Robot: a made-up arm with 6 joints.
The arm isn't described. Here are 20 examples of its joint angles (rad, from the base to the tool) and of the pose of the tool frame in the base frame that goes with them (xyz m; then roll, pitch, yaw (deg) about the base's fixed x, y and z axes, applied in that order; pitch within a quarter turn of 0, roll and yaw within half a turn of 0).
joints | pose
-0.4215 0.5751 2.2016 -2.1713 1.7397 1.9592 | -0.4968 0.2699 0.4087 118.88 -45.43 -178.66
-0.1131 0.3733 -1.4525 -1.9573 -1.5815 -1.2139 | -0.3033 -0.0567 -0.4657 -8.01 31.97 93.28
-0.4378 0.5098 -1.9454 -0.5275 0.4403 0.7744 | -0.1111 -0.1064 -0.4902 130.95 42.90 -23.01
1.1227 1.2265 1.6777 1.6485 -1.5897 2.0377 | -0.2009 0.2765 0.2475 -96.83 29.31 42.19
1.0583 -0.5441 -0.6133 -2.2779 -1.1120 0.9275 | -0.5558 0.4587 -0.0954 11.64 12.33 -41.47
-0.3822 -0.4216 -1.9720 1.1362 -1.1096 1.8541 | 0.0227 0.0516 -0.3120 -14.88 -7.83 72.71
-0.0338 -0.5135 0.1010 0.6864 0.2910 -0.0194 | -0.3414 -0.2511 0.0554 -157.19 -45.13 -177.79
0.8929 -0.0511 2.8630 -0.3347 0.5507 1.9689 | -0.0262 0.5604 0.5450 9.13 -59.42 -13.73
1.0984 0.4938 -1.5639 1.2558 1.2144 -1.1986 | -0.2765 0.7607 -0.1719 108.74 -25.42 -167.98
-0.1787 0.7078 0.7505 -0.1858 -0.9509 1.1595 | 0.0056 -0.2062 0.3136 -178.80 -47.29 -143.29
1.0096 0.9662 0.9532 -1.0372 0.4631 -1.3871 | -0.0384 0.0350 -0.0118 -23.29 -5.23 137.87
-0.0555 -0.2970 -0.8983 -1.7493 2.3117 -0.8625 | -0.2819 -0.1513 -0.4696 -166.99 -24.91 -35.27
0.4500 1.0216 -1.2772 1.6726 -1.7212 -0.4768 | -0.0396 0.1342 -0.4186 8.04 43.38 -111.91
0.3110 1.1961 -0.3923 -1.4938 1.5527 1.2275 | 0.1872 0.0310 -0.5084 118.07 58.46 79.31
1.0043 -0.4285 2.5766 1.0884 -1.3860 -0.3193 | -0.0235 0.5841 0.3431 -108.38 -37.31 108.00
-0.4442 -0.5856 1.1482 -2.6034 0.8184 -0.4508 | -0.3331 0.0765 0.4061 -35.72 15.50 -71.99
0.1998 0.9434 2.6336 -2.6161 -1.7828 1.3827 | -0.4805 0.1954 0.0552 115.94 50.34 -2.61
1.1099 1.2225 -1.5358 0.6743 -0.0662 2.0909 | -0.3474 0.8674 -0.1165 -68.42 -20.19 125.50
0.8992 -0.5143 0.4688 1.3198 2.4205 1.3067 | -0.2235 0.0069 0.1963 133.07 -56.61 -3.05
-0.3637 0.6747 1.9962 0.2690 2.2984 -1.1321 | -0.1610 0.2895 0.2799 100.79 -20.56 169.17
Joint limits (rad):
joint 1: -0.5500..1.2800
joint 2: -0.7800..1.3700
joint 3: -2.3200..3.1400
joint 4: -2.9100..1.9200
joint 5: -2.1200..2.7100
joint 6: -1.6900..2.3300
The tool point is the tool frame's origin. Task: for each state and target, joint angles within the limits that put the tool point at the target. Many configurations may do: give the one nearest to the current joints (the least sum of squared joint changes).
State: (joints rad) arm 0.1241 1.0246 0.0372 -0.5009 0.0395 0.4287
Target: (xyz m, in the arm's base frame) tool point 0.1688 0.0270 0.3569
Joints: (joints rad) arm -0.1082 1.2726 0.8976 -0.4522 0.0540 0.3775
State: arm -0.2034 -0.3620 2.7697 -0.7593 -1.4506 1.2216
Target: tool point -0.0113 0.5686 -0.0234
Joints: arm 0.0847 -0.6663 3.0931 -0.8429 -1.1066 1.2764
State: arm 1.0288 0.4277 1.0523 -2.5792 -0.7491 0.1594
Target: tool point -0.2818 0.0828 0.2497
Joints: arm 1.0564 0.0195 1.2786 -2.6441 -0.8977 -0.0543
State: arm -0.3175 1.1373 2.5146 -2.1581 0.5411 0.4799
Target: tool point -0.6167 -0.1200 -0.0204
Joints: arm -0.5468 1.3700 3.1181 -2.3720 0.7802 0.8405
